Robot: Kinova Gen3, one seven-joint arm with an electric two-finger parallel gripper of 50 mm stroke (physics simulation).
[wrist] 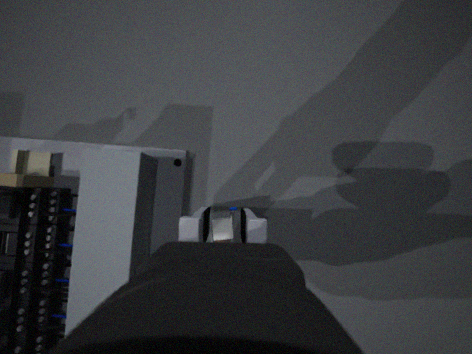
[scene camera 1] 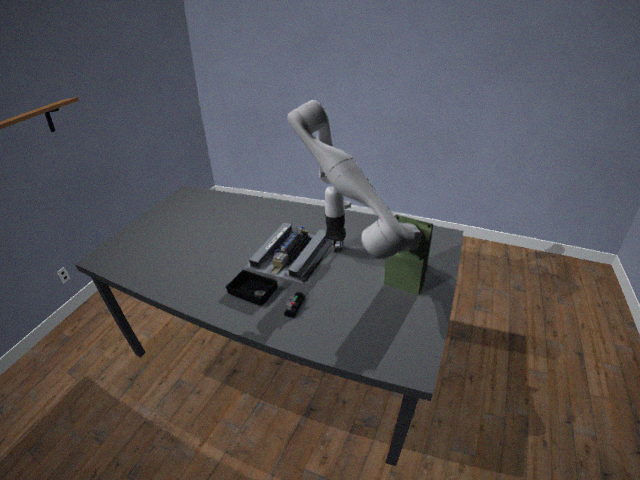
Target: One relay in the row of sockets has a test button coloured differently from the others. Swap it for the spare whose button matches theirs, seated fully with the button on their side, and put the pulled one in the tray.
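Places are measured from the arm's base along level axes (x right, y ahead, z up), in millimetres.
Pixels of known places: gripper, fingertip midpoint: (wrist: 225, 219) (scene camera 1: 338, 246); arm's base, link origin: (scene camera 1: 408, 236).
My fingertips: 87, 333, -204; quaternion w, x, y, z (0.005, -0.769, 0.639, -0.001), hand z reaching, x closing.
For each thing: its top centre in the pictures, then the offset to it from my fingertips, as dx, dy, dz. "*": a spot on its surface instead.
- small relay, top centre: (wrist: 226, 236) -11, -3, +13
- black tray, surface spot: (scene camera 1: 238, 295) * -448, +171, +4
- small pale object, top centre: (scene camera 1: 260, 292) -405, +97, +16
My gripper (scene camera 1: 337, 246) (wrist: 225, 219) is shut on a small relay (wrist: 222, 227) with a clear-grey body and a blue spot at its far end, low over the table just right of the socket assembly. The row of dark sockets (scene camera 1: 294, 245) (wrist: 37, 260) lies between two grey ducts; small blue tabs show along its side in the wrist view. Test button colours in the row are too small to tell. The black tray (scene camera 1: 238, 295) stands at the row's near end, with a small pale object (scene camera 1: 260, 292) inside, too small to identify.
Grey ducts (scene camera 1: 309, 254) (wrist: 105, 220) flank the sockets, one between them and my gripper. Beige blocks (scene camera 1: 279, 259) (wrist: 37, 164) sit at the row's end. A black device with red and green spots (scene camera 1: 294, 304) lies right of the tray. A green panel (scene camera 1: 404, 272) stands upright at the right.
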